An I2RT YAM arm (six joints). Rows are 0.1 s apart.
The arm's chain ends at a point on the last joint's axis. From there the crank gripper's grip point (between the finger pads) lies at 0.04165 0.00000 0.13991 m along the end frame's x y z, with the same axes.
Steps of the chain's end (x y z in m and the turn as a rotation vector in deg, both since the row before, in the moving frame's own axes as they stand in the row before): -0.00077, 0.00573, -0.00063, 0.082, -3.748, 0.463; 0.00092, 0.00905, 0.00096, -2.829, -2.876, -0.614; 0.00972, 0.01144, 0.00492, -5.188, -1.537, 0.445; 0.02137, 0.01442, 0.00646, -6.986, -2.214, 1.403; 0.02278, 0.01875, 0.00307, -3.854, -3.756, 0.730; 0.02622, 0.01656, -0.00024, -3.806, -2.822, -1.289; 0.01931, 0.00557, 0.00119, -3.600, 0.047, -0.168; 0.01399, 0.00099, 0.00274, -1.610, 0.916, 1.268
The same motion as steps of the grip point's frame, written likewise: -0.01001, 0.00583, 0.00179, 0.082, -3.748, 0.463; -0.00611, 0.01560, 0.00271, -2.829, -2.876, -0.614; 0.00591, 0.02445, 0.00540, -5.188, -1.537, 0.445; 0.01573, 0.03248, 0.00686, -6.986, -2.214, 1.403; 0.01347, 0.02871, 0.00516, -3.854, -3.756, 0.730; 0.01938, 0.02505, 0.00136, -3.806, -2.822, -1.289; 0.01944, 0.01423, 0.00088, -3.600, 0.047, -0.168; 0.01617, 0.00586, 0.00199, -1.610, 0.916, 1.268
